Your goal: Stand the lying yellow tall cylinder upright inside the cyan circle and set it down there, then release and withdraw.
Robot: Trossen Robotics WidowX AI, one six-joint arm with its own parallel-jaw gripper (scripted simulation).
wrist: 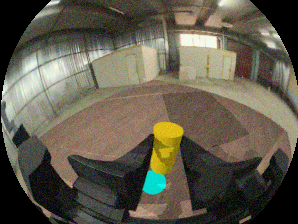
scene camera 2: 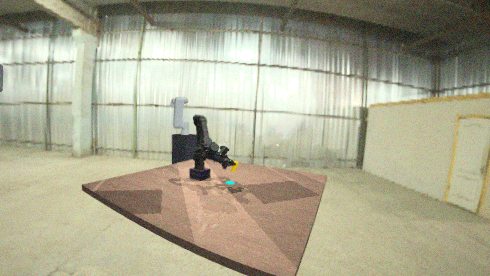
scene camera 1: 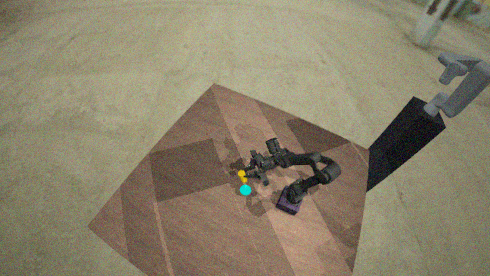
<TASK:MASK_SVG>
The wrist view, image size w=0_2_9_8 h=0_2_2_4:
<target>my gripper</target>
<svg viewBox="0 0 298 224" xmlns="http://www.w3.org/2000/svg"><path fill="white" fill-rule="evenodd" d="M49 217L49 221L51 221L52 224L67 224L67 222L56 220L56 218L53 218L52 216ZM17 155L21 176L37 204L73 224L239 224L251 216L241 222L249 224L269 204L289 167L289 156L281 147L270 157L269 167L261 176L257 167L263 157L227 163L182 136L180 149L192 210L206 208L206 213L154 220L129 216L129 210L137 210L153 155L154 133L117 160L67 157L78 176L73 188L52 167L51 153L36 135L20 143Z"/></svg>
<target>yellow tall cylinder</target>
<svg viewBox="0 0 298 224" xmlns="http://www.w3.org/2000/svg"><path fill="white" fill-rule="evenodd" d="M170 121L160 121L160 123L154 124L153 127L154 143L150 168L157 175L165 175L165 173L172 171L178 147L180 147L182 136L184 136L184 129L176 123L170 123Z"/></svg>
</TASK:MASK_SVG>
